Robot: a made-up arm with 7 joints. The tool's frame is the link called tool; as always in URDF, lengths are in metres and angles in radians. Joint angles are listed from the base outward. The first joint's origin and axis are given. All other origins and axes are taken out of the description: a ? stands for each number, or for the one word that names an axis. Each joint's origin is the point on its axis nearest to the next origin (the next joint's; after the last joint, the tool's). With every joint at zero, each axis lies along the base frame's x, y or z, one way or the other. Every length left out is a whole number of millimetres.
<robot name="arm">
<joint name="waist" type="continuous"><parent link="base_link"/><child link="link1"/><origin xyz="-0.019 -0.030 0.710"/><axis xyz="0 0 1"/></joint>
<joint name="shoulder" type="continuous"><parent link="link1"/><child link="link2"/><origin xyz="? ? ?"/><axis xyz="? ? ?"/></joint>
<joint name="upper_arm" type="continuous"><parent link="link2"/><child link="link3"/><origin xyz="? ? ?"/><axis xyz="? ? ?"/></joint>
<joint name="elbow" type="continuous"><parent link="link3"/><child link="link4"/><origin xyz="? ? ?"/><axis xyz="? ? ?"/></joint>
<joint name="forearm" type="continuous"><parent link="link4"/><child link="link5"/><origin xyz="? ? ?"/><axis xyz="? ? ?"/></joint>
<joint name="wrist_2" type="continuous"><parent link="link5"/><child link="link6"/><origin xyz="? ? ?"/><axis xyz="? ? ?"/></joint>
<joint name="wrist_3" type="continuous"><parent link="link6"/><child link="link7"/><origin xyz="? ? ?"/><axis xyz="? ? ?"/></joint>
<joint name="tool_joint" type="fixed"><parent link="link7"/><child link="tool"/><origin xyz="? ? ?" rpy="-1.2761 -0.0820 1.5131"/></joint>
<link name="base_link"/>
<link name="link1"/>
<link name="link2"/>
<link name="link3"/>
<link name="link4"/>
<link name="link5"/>
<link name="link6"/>
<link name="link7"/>
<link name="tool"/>
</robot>
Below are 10 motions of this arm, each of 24 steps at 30 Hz.
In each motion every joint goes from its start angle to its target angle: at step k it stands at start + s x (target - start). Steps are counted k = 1, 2, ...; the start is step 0. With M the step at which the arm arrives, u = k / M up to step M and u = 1 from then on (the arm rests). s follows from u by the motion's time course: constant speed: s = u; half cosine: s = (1 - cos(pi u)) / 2; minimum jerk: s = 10 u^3 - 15 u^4 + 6 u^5.
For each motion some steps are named. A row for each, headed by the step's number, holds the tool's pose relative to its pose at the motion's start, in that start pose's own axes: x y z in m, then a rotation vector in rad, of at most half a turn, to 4 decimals.
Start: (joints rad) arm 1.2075 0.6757 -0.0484 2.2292 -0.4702 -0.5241 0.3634
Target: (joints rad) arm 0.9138 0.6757 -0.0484 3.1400 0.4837 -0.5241 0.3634
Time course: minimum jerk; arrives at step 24
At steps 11, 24:
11: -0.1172 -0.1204 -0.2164 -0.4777 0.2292 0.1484
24: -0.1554 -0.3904 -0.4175 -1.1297 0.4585 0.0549

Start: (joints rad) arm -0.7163 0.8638 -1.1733 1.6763 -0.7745 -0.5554 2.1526
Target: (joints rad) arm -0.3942 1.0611 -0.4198 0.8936 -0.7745 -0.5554 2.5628
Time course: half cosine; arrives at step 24
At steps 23, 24:
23: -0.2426 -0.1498 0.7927 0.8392 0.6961 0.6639
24: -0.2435 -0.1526 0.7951 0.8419 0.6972 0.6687

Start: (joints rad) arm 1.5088 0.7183 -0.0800 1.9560 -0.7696 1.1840 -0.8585
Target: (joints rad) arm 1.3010 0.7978 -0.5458 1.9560 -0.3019 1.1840 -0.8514
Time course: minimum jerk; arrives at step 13
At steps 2, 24:
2: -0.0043 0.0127 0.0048 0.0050 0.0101 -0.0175
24: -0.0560 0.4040 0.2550 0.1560 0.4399 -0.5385

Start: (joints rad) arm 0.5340 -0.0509 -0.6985 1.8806 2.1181 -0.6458 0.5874
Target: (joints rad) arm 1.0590 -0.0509 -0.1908 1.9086 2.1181 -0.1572 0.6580
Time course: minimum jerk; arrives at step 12
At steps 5, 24:
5: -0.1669 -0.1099 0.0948 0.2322 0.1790 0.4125
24: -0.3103 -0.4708 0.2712 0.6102 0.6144 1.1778

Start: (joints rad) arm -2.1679 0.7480 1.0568 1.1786 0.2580 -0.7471 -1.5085
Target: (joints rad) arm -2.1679 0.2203 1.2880 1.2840 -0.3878 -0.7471 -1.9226
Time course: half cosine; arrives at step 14
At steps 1, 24:
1: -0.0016 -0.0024 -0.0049 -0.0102 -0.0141 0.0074
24: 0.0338 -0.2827 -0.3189 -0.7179 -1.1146 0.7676

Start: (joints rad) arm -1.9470 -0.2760 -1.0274 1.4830 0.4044 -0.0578 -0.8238
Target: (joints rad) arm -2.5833 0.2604 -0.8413 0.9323 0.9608 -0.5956 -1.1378
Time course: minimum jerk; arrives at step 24
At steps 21, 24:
21: -0.1287 0.0511 0.5309 0.6979 -0.0386 0.8277
24: -0.1314 0.0470 0.5406 0.7139 -0.0394 0.8436

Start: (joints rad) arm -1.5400 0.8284 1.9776 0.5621 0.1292 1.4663 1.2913
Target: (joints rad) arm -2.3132 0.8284 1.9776 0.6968 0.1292 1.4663 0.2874
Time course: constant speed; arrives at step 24
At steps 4, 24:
4: -0.0338 -0.0734 -0.0191 0.0160 -0.1297 -0.0936
24: -0.3500 -0.3349 -0.1012 -0.2432 -0.7249 -0.5122

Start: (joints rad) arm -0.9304 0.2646 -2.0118 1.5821 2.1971 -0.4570 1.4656
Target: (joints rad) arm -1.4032 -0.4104 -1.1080 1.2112 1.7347 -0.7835 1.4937
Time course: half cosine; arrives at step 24
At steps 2, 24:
2: 0.0017 0.0020 -0.0087 -0.0141 -0.0074 -0.0044
24: 0.0187 -0.0844 -0.1774 -0.4471 -0.1563 0.0825

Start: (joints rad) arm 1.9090 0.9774 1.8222 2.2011 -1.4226 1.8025 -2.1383
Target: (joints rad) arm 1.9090 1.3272 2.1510 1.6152 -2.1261 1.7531 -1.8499
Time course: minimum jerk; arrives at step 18
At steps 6, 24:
6: -0.0352 0.0027 -0.0366 0.0773 -0.0254 -0.0062
24: -0.0815 -0.0809 -0.1540 0.4447 0.0552 0.1769

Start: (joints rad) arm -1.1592 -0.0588 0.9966 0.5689 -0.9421 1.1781 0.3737
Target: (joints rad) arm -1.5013 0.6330 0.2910 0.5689 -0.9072 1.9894 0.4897
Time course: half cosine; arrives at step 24
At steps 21, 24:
21: 0.0568 0.4917 0.1125 1.5038 -0.2761 -0.4798
24: 0.0680 0.5036 0.1249 1.5595 -0.3111 -0.4858

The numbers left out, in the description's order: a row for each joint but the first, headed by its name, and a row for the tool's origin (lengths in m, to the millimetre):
shoulder: xyz 0.019 0.027 0.000, axis 0 1 0
upper_arm: xyz -0.030 0.000 0.312, axis 0 0 1
elbow: xyz 0.116 0.030 0.000, axis 0 -1 0
forearm: xyz 0.130 0.000 -0.550, axis 0 0 -1
wrist_2: xyz 0.001 0.004 0.000, axis 0 1 0
wrist_3: xyz 0.076 0.000 -0.069, axis 0 0 -1
tool: xyz -0.002 0.001 0.000

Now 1 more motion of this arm.
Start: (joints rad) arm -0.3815 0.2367 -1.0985 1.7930 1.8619 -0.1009 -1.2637
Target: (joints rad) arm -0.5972 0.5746 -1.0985 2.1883 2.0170 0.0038 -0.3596
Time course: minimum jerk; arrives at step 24
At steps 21, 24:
21: 0.0886 0.0412 -0.0167 -0.1231 0.6366 -0.4018
24: 0.0900 0.0423 -0.0161 -0.1222 0.6469 -0.4089

